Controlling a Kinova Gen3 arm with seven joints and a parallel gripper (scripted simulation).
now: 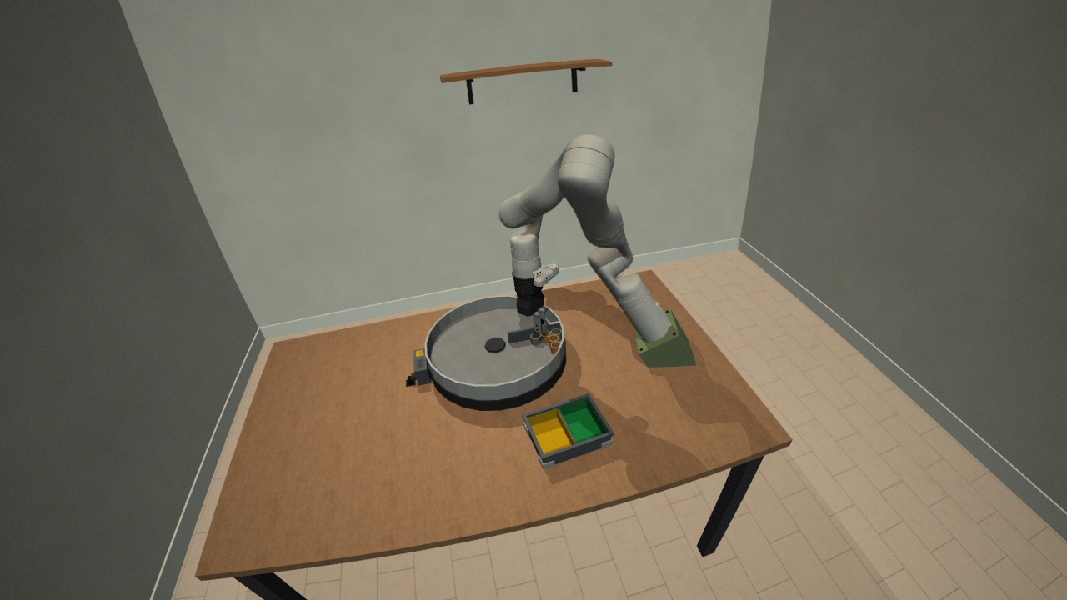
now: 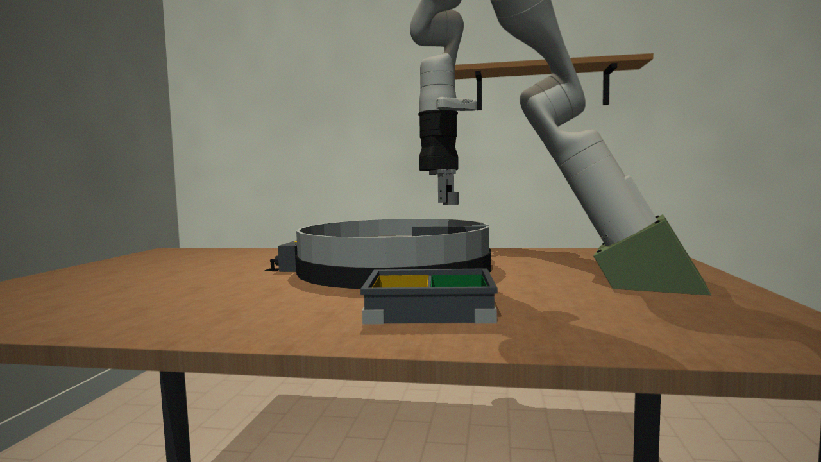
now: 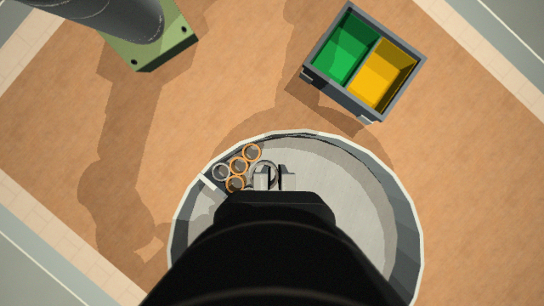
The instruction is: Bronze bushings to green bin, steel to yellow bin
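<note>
My hand is 260 mm to the right of the bin, 140 mm above it and 40 mm short of it. From my hand the other things lie so: grey turntable 120 mm below, 110 mm ahead, 100 mm to the right.
</note>
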